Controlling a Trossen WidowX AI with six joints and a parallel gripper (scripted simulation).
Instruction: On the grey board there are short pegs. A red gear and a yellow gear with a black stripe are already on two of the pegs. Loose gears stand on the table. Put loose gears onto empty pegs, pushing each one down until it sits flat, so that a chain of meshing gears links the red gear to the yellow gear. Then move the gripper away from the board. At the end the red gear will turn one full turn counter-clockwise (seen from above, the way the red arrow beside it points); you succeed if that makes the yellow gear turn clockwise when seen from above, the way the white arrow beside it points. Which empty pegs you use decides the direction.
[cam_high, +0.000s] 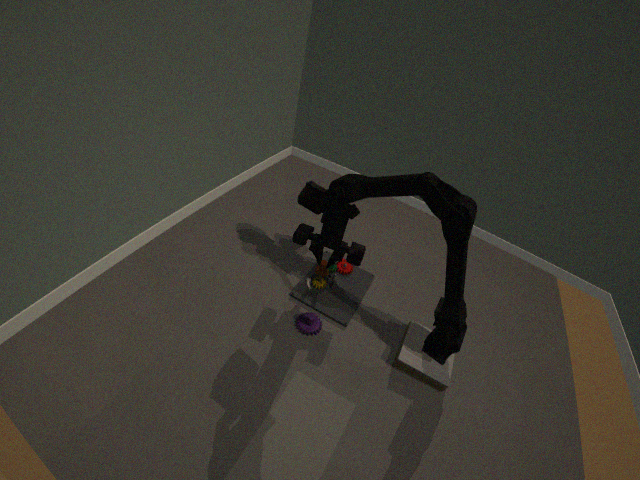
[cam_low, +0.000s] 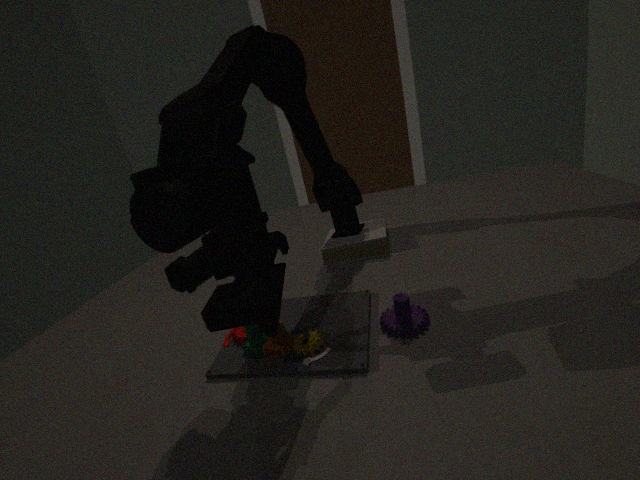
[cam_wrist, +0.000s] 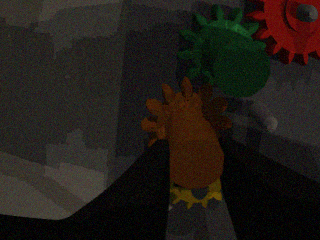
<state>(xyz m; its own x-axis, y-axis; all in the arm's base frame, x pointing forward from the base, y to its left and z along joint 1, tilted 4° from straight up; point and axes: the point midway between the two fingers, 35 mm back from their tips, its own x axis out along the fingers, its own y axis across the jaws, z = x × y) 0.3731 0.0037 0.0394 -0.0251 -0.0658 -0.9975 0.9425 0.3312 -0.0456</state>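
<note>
The orange gear lies 1 cm below my gripper tip. From my gripper tip the other things lie so: yellow gear (2 cm behind, 3 cm to the left, 3 cm below); then grey board (5 cm behind, 4 cm below); then green gear (4 cm to the right, 2 cm below).
</note>
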